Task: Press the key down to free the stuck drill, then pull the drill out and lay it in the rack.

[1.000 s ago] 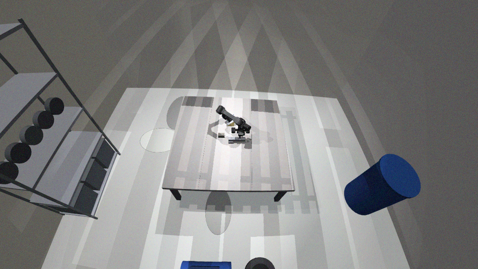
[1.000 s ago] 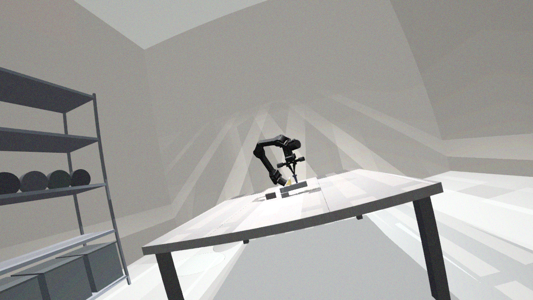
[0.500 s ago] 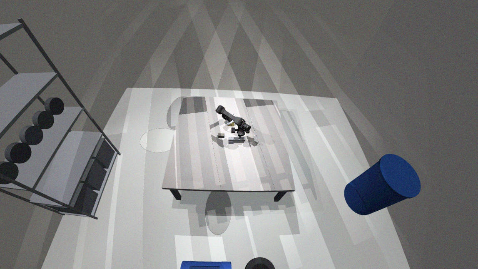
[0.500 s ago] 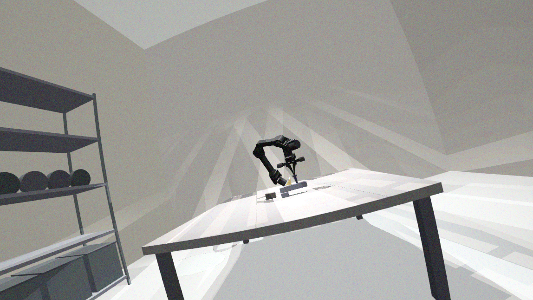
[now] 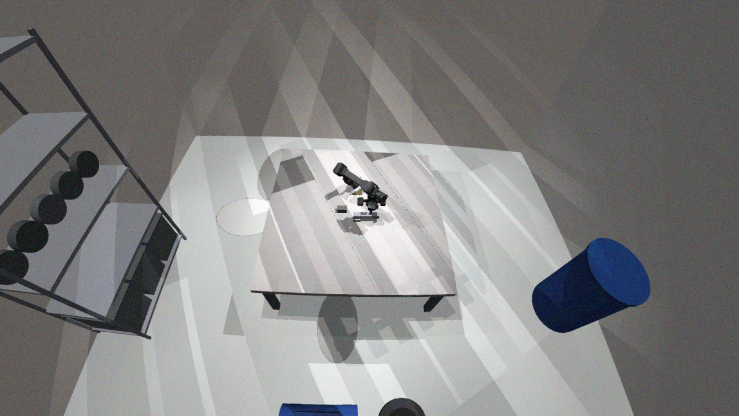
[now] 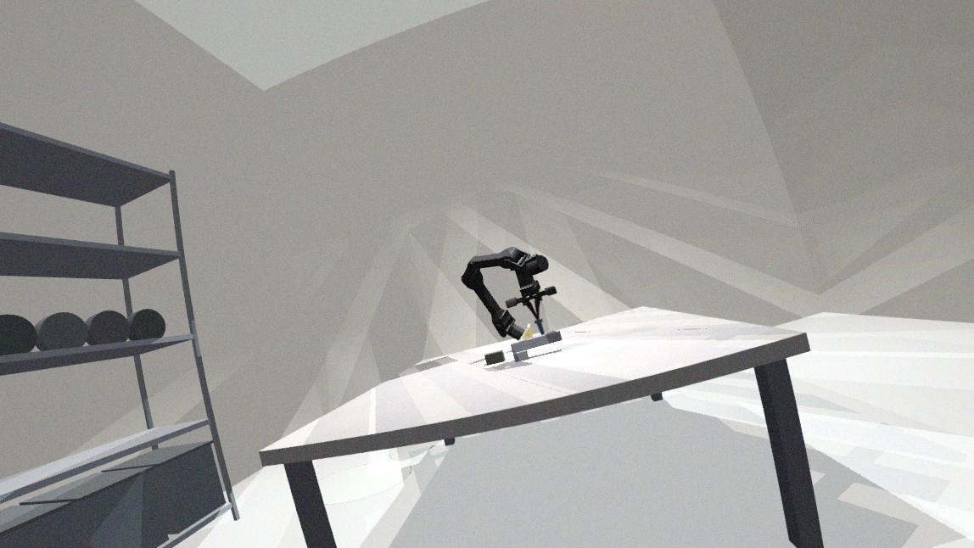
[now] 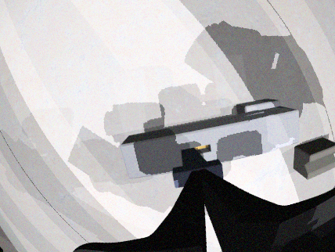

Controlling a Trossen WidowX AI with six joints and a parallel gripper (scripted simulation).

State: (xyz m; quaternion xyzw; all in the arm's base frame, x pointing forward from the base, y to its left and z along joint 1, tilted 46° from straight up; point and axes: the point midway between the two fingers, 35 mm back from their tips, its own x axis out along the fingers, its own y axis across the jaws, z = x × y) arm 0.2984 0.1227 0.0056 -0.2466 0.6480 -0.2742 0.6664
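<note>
Now: the drill 80 mm below my gripper tip, 50 mm to the right of it and 10 mm behind it. The rest, counted from my gripper tip: rack: 200 mm to the right, 110 mm below, 80 mm behind; grey housing: 80 mm below, 30 mm to the right, 10 mm behind.
</note>
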